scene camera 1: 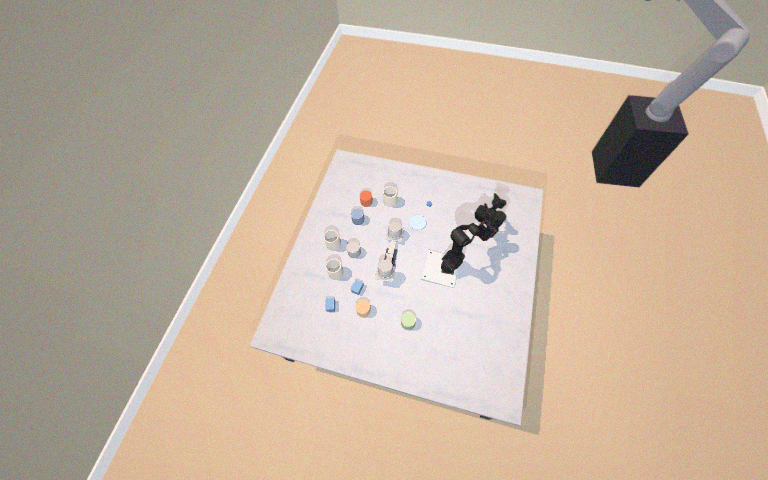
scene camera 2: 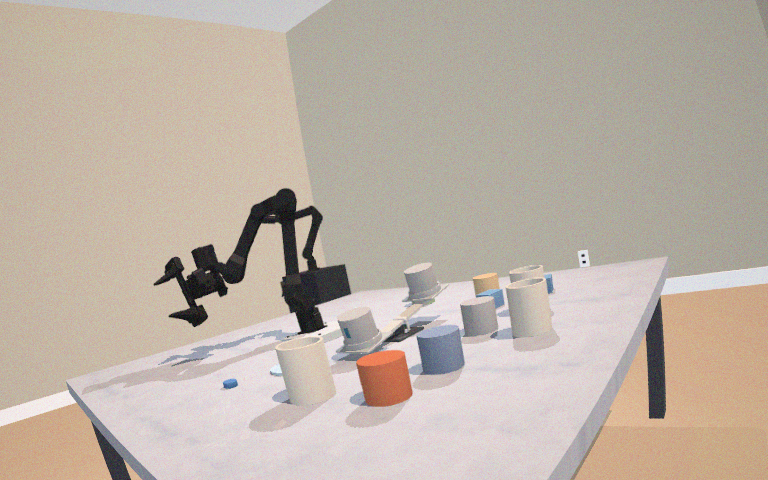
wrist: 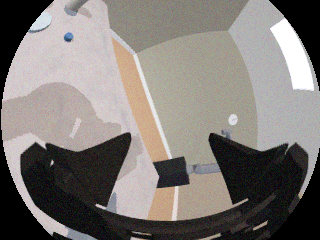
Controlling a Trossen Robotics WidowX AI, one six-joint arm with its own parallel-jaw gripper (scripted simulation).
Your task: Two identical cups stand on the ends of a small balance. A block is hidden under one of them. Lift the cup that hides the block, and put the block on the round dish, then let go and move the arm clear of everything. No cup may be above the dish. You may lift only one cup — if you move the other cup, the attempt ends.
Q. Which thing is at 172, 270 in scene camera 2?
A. My gripper.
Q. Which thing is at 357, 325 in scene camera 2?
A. A grey cup.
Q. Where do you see a cream cup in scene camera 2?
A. At 528, 302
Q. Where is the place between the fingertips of my gripper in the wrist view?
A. At 170, 137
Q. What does my gripper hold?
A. Nothing.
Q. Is my gripper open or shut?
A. Open.
